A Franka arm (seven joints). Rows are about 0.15 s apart.
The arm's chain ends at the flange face. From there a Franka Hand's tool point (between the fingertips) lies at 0.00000 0.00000 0.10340 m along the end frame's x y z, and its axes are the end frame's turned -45 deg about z.
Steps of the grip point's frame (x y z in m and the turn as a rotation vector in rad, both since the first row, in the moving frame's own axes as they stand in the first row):
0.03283, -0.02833, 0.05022, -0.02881, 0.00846, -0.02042
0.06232, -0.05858, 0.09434, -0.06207, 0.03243, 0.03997
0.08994, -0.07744, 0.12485, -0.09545, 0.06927, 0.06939
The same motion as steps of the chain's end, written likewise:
0.00044, -0.04471, 0.05027, -0.01439, 0.02635, -0.02042
-0.00421, -0.08779, 0.09459, -0.02096, 0.06682, 0.03997
-0.00310, -0.12068, 0.12557, -0.01851, 0.11647, 0.06939

